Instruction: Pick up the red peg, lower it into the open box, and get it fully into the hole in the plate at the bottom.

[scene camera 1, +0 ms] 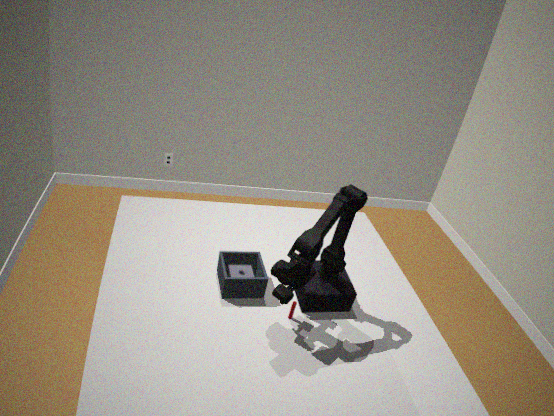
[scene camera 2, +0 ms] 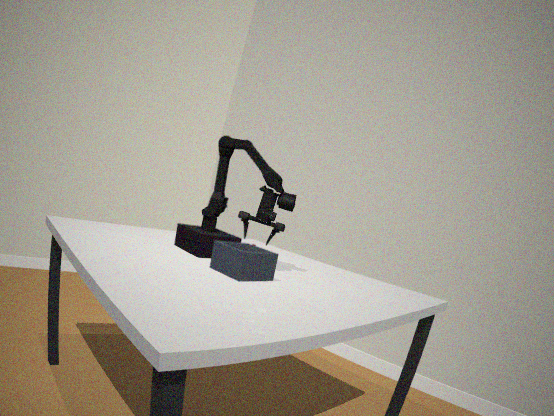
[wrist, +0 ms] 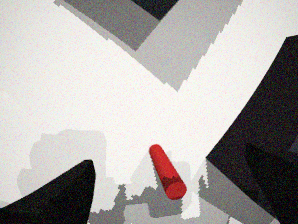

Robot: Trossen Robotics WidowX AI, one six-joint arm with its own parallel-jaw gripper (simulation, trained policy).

Scene:
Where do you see a red peg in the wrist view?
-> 174, 186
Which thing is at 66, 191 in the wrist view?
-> My gripper.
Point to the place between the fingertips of my gripper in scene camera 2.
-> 255, 242

